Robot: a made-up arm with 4 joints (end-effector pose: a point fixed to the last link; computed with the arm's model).
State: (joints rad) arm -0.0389 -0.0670 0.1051 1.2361
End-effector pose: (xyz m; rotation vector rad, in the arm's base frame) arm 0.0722 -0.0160 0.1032 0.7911 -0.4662 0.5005
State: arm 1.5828 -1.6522 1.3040 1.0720
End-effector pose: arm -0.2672 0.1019 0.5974 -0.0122 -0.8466 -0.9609
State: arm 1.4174 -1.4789 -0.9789 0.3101
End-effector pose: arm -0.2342 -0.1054 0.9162 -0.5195 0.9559 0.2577
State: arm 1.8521 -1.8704 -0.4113 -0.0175
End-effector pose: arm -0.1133 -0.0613 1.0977 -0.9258 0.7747 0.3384
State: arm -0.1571 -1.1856 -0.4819 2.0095
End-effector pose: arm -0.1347 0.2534 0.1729 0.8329 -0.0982 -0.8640
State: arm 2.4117 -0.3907 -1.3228 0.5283
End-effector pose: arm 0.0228 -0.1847 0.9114 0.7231 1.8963 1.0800
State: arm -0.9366 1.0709 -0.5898 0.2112
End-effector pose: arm 0.5620 0.2021 0.6410 -0.7767 -1.2928 2.4136
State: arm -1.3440 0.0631 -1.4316 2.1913
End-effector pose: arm 0.3119 -0.1187 0.2993 -0.3319 -0.8239 -0.4565
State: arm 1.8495 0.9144 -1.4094 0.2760
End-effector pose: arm -0.0976 0.1746 0.5651 1.4816 0.2085 1.9235
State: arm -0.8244 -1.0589 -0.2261 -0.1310
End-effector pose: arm 0.3428 -0.1795 0.3762 -0.6802 -2.1797 -0.0634
